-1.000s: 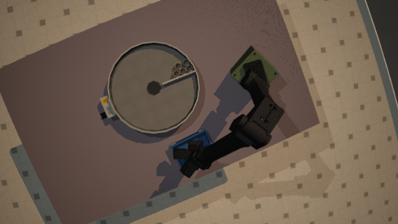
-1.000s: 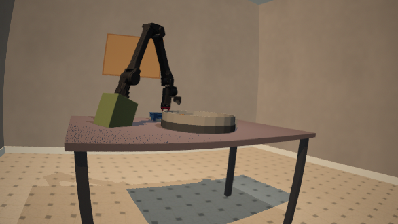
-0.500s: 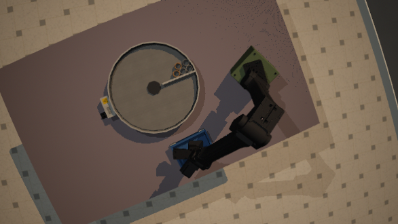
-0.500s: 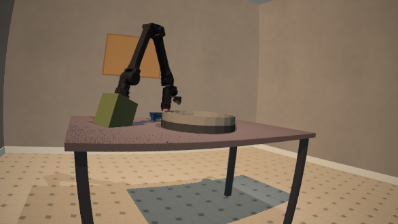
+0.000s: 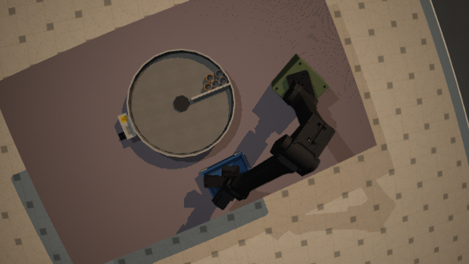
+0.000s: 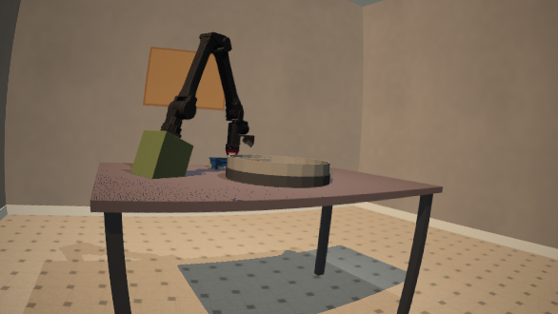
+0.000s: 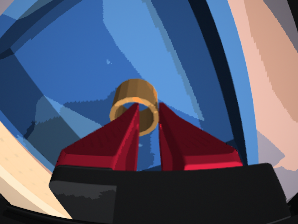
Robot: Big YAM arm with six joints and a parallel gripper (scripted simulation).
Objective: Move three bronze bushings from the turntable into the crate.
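Now: the blue crate 10 mm to the left of my hand and 10 mm below it. Also, from my hand: turntable (90 mm ahead, 340 mm to the right, 20 mm above).
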